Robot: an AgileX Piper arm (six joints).
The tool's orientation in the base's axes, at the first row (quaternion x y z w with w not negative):
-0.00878, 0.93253, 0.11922, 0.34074
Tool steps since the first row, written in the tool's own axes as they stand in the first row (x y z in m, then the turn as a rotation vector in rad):
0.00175, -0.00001, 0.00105, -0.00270, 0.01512, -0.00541
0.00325, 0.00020, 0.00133, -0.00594, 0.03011, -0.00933
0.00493, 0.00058, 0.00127, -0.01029, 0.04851, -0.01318
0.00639, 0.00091, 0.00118, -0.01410, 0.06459, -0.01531
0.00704, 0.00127, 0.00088, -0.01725, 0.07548, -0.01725
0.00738, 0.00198, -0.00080, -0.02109, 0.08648, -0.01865
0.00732, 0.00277, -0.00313, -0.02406, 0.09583, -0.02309
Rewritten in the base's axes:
-0.00068, 0.00034, -0.00189, -0.00283, 0.01328, 0.00899
-0.00167, 0.00071, -0.00301, -0.00429, 0.02673, 0.01720
-0.00304, 0.00117, -0.00396, -0.00518, 0.04345, 0.02680
-0.00425, 0.00157, -0.00475, -0.00518, 0.05833, 0.03428
-0.00497, 0.00189, -0.00486, -0.00505, 0.06826, 0.04008
-0.00637, 0.00222, -0.00369, -0.00407, 0.07838, 0.04595
-0.00787, 0.00245, -0.00175, -0.00551, 0.08626, 0.05315

